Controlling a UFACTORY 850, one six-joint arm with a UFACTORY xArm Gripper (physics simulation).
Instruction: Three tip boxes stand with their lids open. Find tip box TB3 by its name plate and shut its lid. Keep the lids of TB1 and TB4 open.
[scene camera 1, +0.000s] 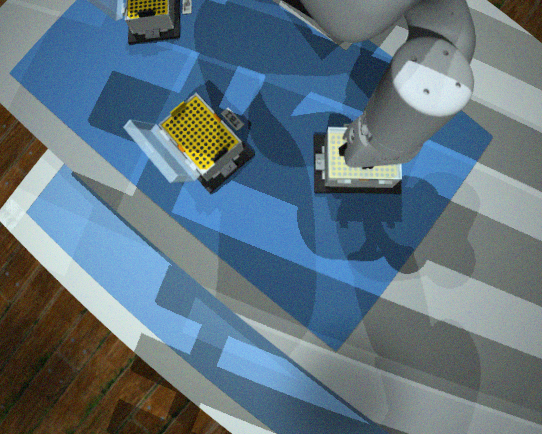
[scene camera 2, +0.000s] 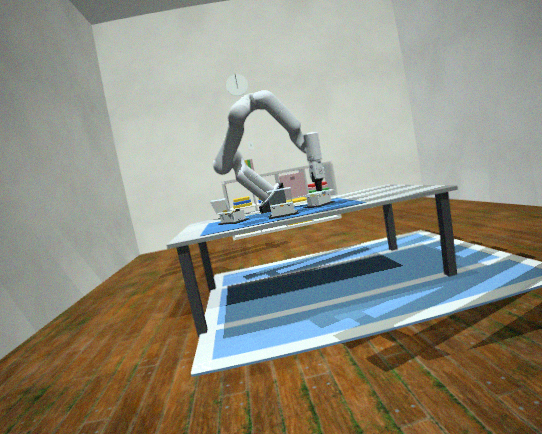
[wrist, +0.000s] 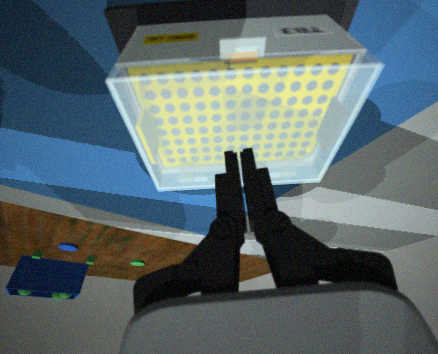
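Tip box TB3 stands on the blue mat, its name plate upside down in the wrist view. Its clear lid lies over the yellow rack; whether it is fully down, I cannot tell. My gripper is shut and empty, its fingertips over the lid; in scene camera 1 the arm hides them. Tip box TB1 has its lid open. The third box, at the upper left of scene camera 1, has its lid open; its name is unreadable.
The blue mat lies on the striped table. The arm hangs over TB3 and hides part of it. A shelf unit stands behind the table. A dark blue box shows at the wrist view's lower left.
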